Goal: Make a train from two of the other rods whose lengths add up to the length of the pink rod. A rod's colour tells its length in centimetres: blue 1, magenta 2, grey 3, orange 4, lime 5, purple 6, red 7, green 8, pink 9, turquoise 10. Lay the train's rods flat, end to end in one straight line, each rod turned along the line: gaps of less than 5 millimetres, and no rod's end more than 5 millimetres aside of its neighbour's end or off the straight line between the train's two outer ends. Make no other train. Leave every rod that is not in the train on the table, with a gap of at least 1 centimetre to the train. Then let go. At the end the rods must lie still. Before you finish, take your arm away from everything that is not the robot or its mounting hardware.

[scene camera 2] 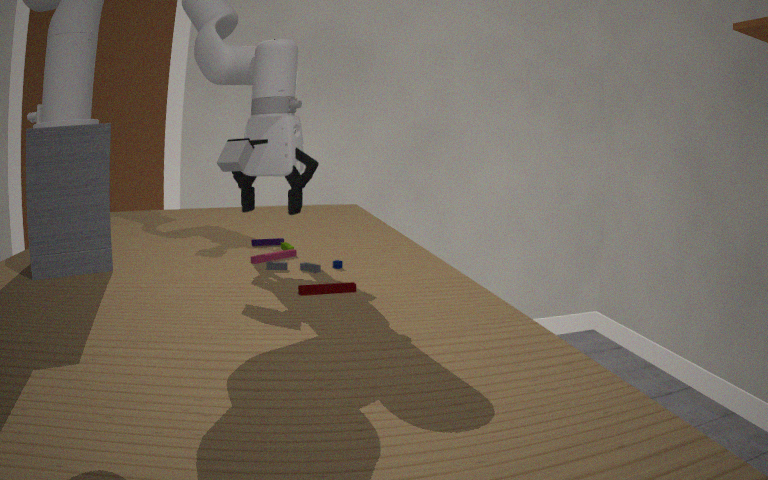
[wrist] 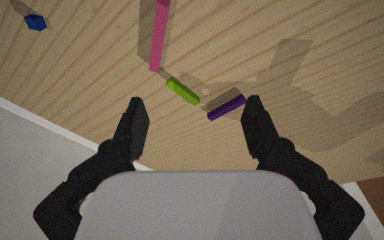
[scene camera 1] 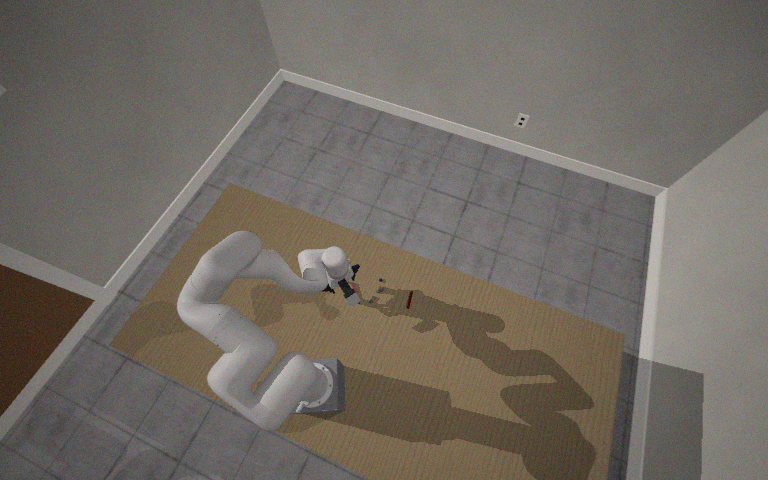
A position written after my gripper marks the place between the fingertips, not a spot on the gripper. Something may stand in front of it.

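Note:
I can see my gripper (scene camera 2: pixel 270 212), and from the wrist I see that same gripper (wrist: pixel 194 108) too.

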